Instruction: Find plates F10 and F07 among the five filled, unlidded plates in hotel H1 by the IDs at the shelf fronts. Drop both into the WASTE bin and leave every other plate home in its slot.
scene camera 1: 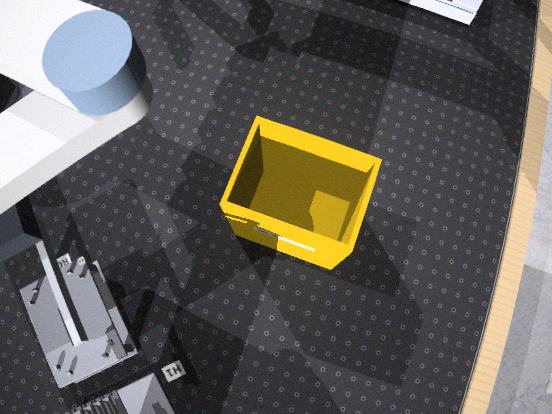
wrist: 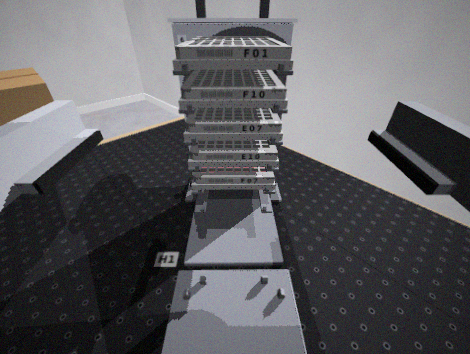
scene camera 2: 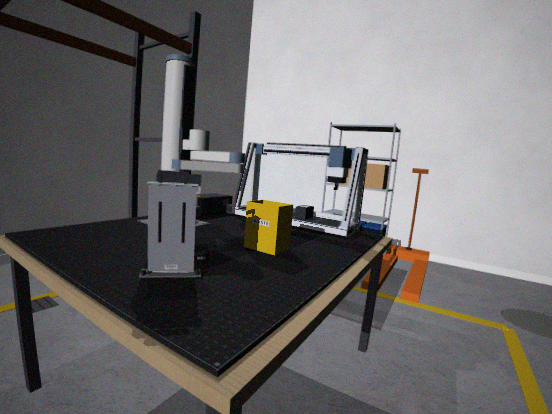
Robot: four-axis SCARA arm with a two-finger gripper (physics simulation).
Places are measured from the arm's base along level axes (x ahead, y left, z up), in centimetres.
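Where they show: gripper, fingertip midpoint: [scene camera 1: 19,372] [wrist: 235,119].
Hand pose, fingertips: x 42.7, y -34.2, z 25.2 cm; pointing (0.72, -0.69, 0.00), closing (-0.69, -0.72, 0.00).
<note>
Things, the pixels of their top centre, and the offset from my fingertips.
- plate F01, middle of its top: [wrist: 232,40] dx +9.4, dy -8.7, dz +2.6 cm
- plate F10, middle of its top: [wrist: 233,72] dx +9.4, dy -8.7, dz -0.2 cm
- plate E07, middle of its top: [wrist: 233,101] dx +9.4, dy -8.7, dz -3.0 cm
- plate E10, middle of its top: [wrist: 233,125] dx +9.4, dy -8.7, dz -5.8 cm
- yellow WASTE bin, middle of its top: [scene camera 1: 302,181] [scene camera 2: 270,203] dx +21.9, dy +31.6, dz -4.0 cm
- grey nest with small pegs, middle of its top: [scene camera 1: 67,322] dx -4.3, dy +4.1, dz -17.0 cm
Hotel H1 [scene camera 1: 145,392] [scene camera 2: 171,225] [wrist: 235,250] holds five plates in a stack. In the wrist view, the IDs read from the top: plate F01 [wrist: 234,53], plate F10 [wrist: 232,94], plate E07 [wrist: 230,128], plate E10 [wrist: 232,156] and, at the bottom, plate F07 [wrist: 235,180]. My gripper [wrist: 235,119] is open and empty, its fingers wide apart to the left and right of the stack, nearer the camera than the plates. In scene camera 2 it shows as a dark block at the hotel's top. The yellow WASTE bin [scene camera 1: 320,147] [scene camera 2: 281,227] stands upright on the table, with no plate visible inside.
A grey nest with small pegs [scene camera 1: 92,352] [wrist: 240,320] lies in front of the hotel. The arm's white link [scene camera 1: 65,150] [scene camera 2: 210,166] reaches in above the table. A gantry machine [scene camera 2: 300,148] stands behind the bin. A cardboard box [wrist: 25,92] shows at the left.
</note>
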